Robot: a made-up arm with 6 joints.
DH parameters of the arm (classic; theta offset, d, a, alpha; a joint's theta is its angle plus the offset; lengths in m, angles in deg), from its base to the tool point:
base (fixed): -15.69 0 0.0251 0
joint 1: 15.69 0.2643 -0.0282 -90
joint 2: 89.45 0 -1.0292 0
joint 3: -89.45 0.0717 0.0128 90
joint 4: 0 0.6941 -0.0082 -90
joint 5: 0 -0.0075 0.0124 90
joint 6: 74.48 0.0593 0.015 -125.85
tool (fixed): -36.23 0.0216 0 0
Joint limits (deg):
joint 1: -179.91..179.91
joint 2: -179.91..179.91
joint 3: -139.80..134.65
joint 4: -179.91..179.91
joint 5: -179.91..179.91
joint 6: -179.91..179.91
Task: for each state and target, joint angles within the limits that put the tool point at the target. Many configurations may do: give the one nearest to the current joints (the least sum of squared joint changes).
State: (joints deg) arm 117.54 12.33 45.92 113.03 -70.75 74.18
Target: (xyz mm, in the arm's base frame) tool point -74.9 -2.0 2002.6
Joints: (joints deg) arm 149.63 -0.50 6.73 129.07 -47.49 83.92
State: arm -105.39 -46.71 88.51 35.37 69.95 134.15
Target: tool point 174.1 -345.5 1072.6
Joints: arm -77.42 -15.90 115.58 39.24 69.59 134.12
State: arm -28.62 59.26 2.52 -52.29 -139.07 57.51
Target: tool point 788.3 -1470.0 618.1
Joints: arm -66.24 78.22 2.74 -52.51 -91.14 58.69
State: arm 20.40 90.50 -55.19 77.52 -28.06 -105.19
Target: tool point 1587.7 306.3 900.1
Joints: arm 8.77 79.44 -26.05 77.55 -28.89 -106.73
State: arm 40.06 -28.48 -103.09 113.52 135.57 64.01
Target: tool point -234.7 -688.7 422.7
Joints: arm 77.48 -36.41 -137.86 115.51 135.66 62.38
